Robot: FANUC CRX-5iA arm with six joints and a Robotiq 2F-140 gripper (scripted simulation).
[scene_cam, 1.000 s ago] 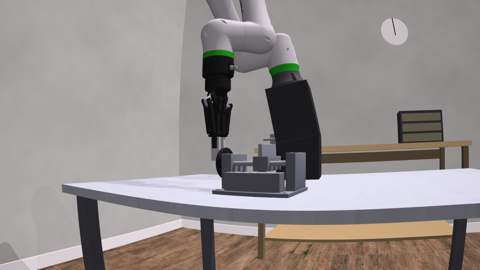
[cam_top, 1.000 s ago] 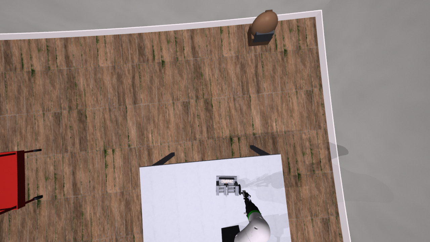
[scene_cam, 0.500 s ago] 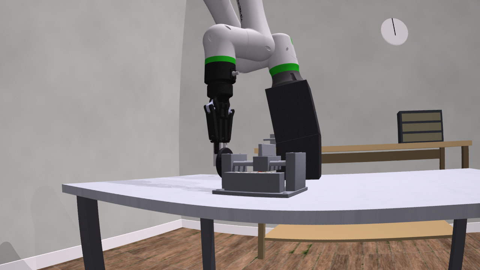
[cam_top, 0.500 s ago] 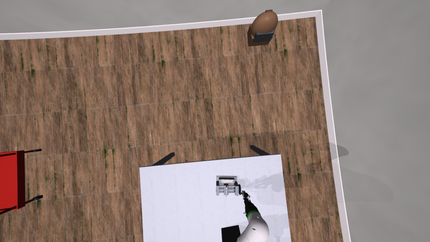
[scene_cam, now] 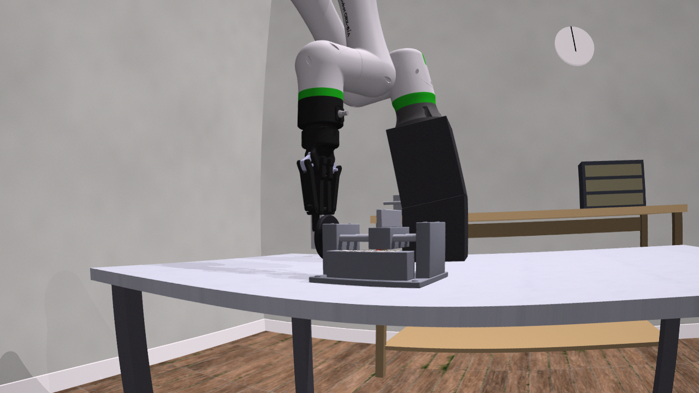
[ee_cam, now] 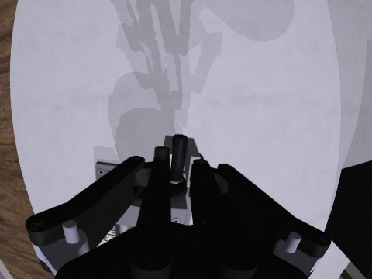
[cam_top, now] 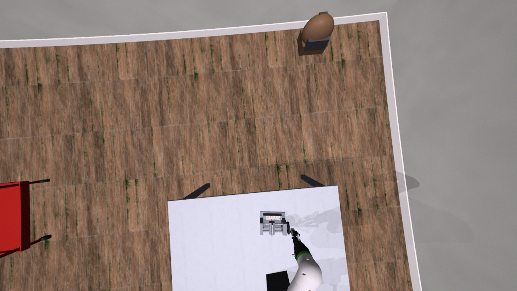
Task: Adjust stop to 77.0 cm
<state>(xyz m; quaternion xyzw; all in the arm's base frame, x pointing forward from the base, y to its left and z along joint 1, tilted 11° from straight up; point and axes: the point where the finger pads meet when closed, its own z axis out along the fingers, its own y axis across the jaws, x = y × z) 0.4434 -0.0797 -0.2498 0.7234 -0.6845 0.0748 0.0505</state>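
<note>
Now: the handwheel 20 mm to the left of my hand, 10 mm below it and 10 mm ahead of it. Also, from my hand: crank handle: 20 mm below; then stop carriage: 160 mm to the left, 30 mm ahead.
</note>
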